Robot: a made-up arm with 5 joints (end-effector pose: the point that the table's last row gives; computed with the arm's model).
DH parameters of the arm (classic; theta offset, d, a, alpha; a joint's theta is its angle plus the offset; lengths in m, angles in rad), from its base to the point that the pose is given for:
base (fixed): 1.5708 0.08 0 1.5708
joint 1: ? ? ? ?
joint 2: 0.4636 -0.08 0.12 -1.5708
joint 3: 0 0.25 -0.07 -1.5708
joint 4: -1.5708 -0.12 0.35 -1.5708
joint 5: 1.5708 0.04 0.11 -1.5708
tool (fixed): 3.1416 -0.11 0 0
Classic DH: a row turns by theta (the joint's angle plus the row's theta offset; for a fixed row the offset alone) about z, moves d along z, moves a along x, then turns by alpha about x.
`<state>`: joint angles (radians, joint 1 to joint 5).
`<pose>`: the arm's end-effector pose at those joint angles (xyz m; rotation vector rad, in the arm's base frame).
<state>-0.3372 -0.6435 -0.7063 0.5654 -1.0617</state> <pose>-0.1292 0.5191 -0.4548 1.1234 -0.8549 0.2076</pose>
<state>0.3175 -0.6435 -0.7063 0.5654 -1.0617</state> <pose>-0.1292 0.7375 -0.0281 1.7301 -0.9511 -0.0850</pose>
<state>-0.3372 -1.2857 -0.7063 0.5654 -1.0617</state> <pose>-0.1292 0.7605 -0.0882 1.7186 -0.9498 -0.0789</pose>
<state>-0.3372 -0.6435 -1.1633 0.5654 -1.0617</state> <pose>-0.1633 0.4188 -0.4866 1.2975 -0.7209 0.6515</pose>
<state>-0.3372 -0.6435 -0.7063 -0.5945 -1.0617</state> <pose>0.2265 0.1323 -0.6148 0.0914 -1.3238 0.7430</pose>
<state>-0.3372 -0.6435 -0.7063 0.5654 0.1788</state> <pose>-0.2376 0.3746 -0.4465 0.7685 0.2543 0.7960</pose>
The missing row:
joint 1: 0.4636 0 0.0894 3.1416
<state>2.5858 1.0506 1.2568 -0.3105 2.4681</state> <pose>-0.0388 0.3657 0.2615 -1.3485 -2.1522 -0.8879</pose>
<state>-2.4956 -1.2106 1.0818 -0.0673 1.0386</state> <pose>-0.0921 -0.4855 -0.4801 -0.5647 0.1679 -1.3955</pose>
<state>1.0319 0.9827 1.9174 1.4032 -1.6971</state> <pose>0.4323 0.0103 -0.1159 0.6691 1.9541 2.0921</pose>
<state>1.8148 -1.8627 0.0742 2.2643 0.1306</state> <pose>-0.1444 -0.3549 -0.1040 -0.3443 0.0809 0.0344</pose>
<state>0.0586 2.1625 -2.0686 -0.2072 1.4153</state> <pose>0.2711 -0.3343 0.4324 1.8106 -1.7668 -0.2041</pose>
